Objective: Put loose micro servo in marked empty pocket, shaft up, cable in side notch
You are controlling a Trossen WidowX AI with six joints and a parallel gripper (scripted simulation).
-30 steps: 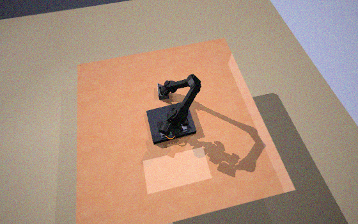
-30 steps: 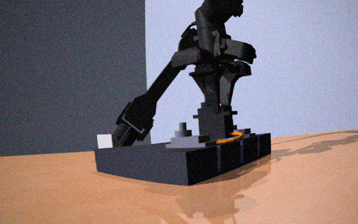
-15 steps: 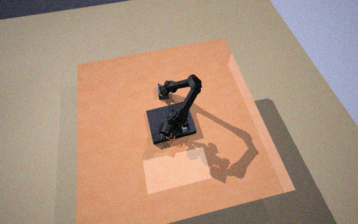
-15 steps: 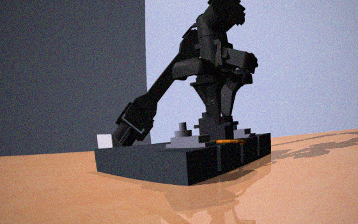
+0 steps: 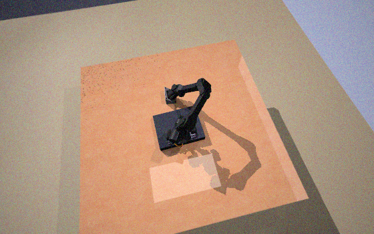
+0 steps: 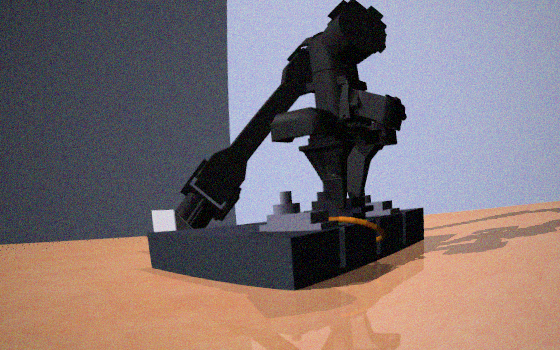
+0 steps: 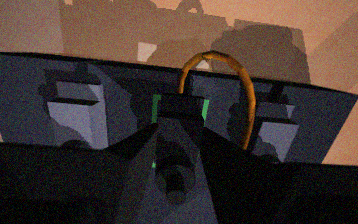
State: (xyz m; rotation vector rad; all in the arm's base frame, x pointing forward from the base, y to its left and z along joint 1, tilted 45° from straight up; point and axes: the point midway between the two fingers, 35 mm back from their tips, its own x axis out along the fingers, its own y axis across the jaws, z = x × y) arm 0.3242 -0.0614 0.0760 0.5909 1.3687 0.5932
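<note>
My gripper tip is 120 mm past the dark robot deck, 40 mm above it and 10 mm to the left of it.
</note>
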